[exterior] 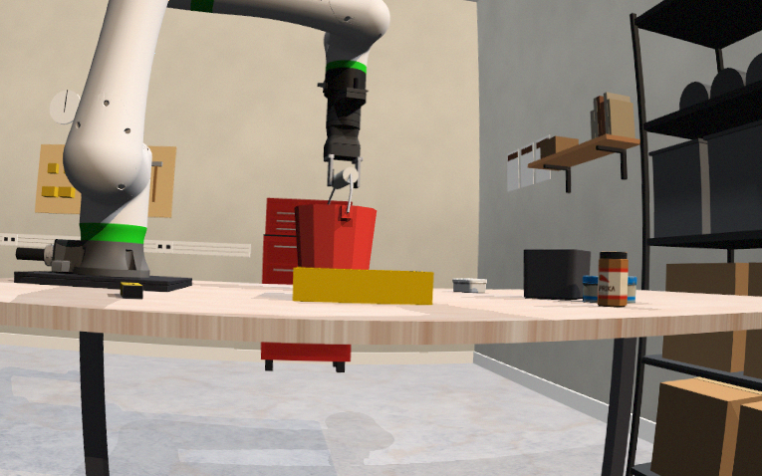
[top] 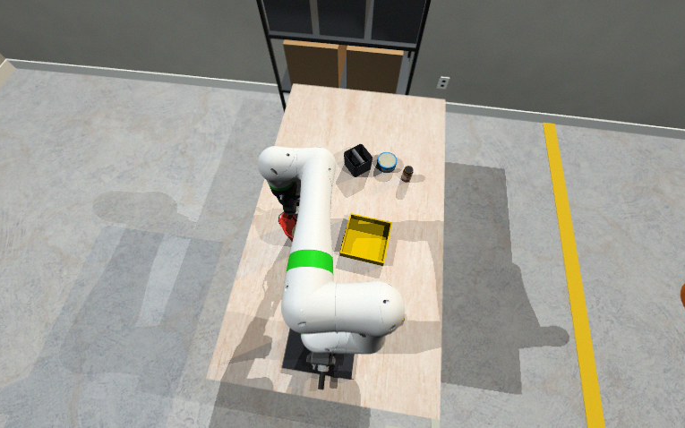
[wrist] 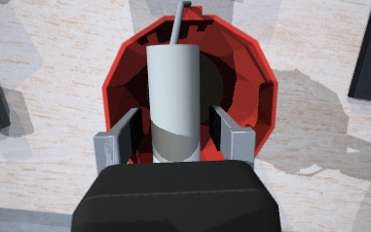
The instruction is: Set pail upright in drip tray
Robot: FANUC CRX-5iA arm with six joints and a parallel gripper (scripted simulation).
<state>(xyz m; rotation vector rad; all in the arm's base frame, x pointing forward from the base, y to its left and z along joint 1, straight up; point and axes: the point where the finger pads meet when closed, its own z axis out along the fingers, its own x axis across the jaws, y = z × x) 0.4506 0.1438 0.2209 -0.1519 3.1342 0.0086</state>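
Right now the red pail is 9 cm below my hand and 1 cm behind it. Also, from my hand: small grey block 31 cm ahead, 22 cm below, 5 cm to the left; spice jar 47 cm to the right, 34 cm ahead, 20 cm below; yellow drip tray 29 cm to the right, 22 cm below, 2 cm behind.
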